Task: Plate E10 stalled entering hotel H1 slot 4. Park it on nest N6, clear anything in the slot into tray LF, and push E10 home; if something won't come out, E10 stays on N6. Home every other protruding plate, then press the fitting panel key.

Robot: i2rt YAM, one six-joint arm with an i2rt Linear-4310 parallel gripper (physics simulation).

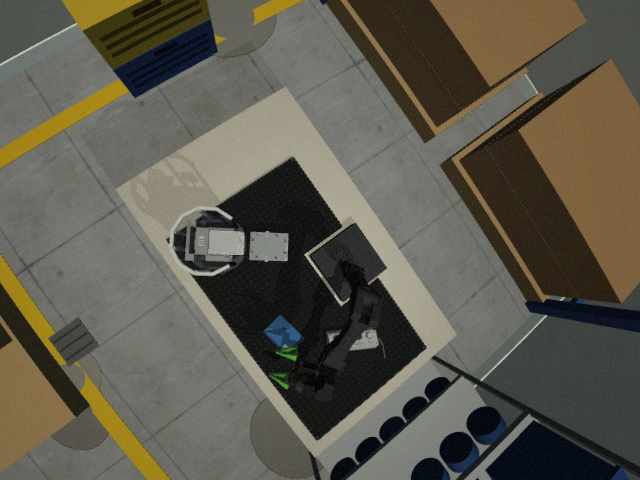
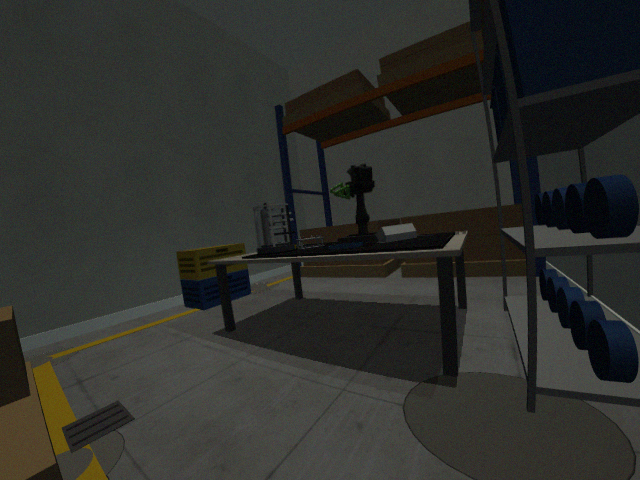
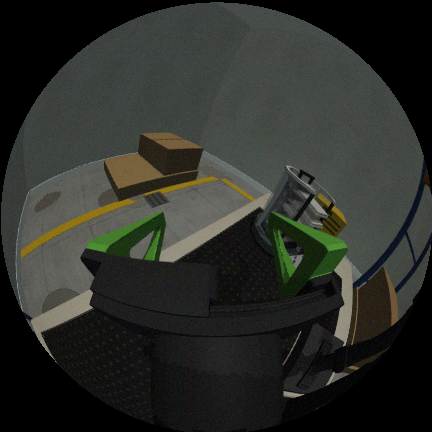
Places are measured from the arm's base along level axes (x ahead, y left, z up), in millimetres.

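Pixels of known places: gripper, fingertip midpoint: (image 1: 272, 362) (image 2: 331, 192) (image 3: 216, 217); arm's base, link origin: (image 1: 348, 267) (image 2: 363, 234) (image 3: 316, 364).
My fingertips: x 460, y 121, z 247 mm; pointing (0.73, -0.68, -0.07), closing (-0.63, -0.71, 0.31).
For each thing: its top centre in the pictures, then the offset to it from my fingertips. Level surfaces: height alone.
- plate hotel, top centre: (image 1: 204, 239) (image 3: 315, 179) (image 2: 271, 203) dx -4, dy -486, dz +25 mm
- grey nest plate with small pins, top centre: (image 1: 269, 246) (image 2: 309, 235) dx -193, dy -372, dz -208 mm
- blue tray, top centre: (image 1: 284, 335) (image 2: 345, 244) dx -66, dy +1, dz -267 mm
- white key panel, top centre: (image 1: 354, 343) (image 2: 395, 225) dx -316, dy +177, dz -200 mm
- black mat, surface height: dz -284 mm
- pale table, surface height: dz -297 mm
My gripper (image 1: 273, 364) (image 2: 333, 190) (image 3: 216, 217) is open, its green fingers wide apart with no object between them, high above the table near the blue tray. The plate hotel (image 1: 200, 242) (image 2: 261, 227) (image 3: 283, 199) stands upright at the mat's far end from the arm's raised hand. Pale plates (image 3: 316, 208) stick out of its open side; their labels and slot numbers are not readable. A grey nest plate with small pins (image 1: 268, 246) lies beside the hotel. The blue tray (image 1: 282, 331) lies on the mat. The white key panel (image 1: 366, 341) (image 2: 397, 233) is partly behind the arm.
The arm's base stands on a dark square plate (image 1: 330, 258) at the table's side. The black mat (image 1: 281, 186) (image 3: 215, 255) covers much of the pale table (image 1: 268, 116). A shelf with blue bins (image 1: 458, 450) (image 2: 610, 206) stands near one table end. Yellow and blue crates (image 1: 165, 56) (image 2: 214, 268) stand beyond the other.
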